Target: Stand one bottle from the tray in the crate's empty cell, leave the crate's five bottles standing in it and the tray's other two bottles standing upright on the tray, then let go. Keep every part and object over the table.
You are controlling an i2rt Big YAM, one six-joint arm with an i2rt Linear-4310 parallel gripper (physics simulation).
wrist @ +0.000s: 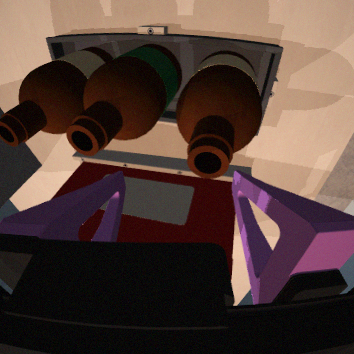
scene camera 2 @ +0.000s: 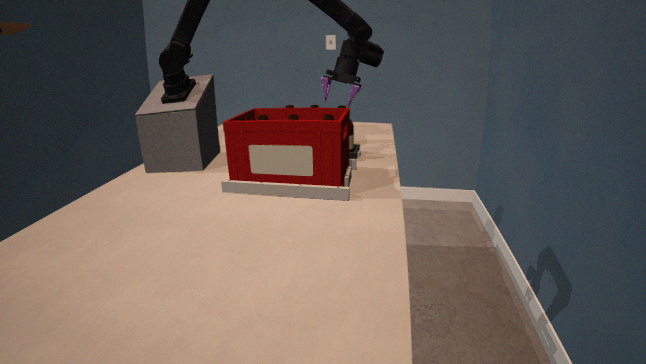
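Pixels of known places: gripper, fingertip midpoint: (wrist: 178,178) (scene camera 2: 336,104); arm's base, link origin: (scene camera 2: 179,92).
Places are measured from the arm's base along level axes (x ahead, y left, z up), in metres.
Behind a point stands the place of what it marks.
Note:
Three brown bottles stand upright on the grey tray (wrist: 192,44) {x 0.491, y 0.071, z -0.233 m} in the wrist view: a left bottle (wrist: 52,97) {x 0.381, y 0.070, z -0.123 m}, a middle bottle with a green label (wrist: 125,100) {x 0.456, y 0.055, z -0.119 m} and a right bottle (wrist: 220,100) {x 0.528, y 0.045, z -0.119 m}. The red crate (scene camera 2: 330,155) {x 0.472, y -0.298, z -0.138 m} (wrist: 210,215) {x 0.499, y -0.114, z -0.141 m} stands beside the tray. Several dark bottle tops show at and above its rim in the scene view; its cells are hidden, and its inside is hidden in the wrist view. My gripper (scene camera 2: 338,103) {x 0.502, y 0.015, z -0.072 m} (wrist: 178,178) {x 0.502, y 0.015, z -0.072 m} is open and empty. It hangs above the far right end of the crate, with the right bottle's mouth just beyond the fingertips in the wrist view.
A pale rail (scene camera 2: 285,190) {x 0.369, y -0.289, z -0.222 m} runs along the crate's near foot, and another rail (wrist: 150,162) {x 0.395, y -0.082, z -0.216 m} lies between crate and tray. A small block (wrist: 152,30) {x 0.453, y 0.095, z -0.223 m} touches the tray's far side. The grey arm pedestal (scene camera 2: 172,142) {x 0.001, y -0.094, z -0.143 m} stands left of the crate. The table's edge is at the right.

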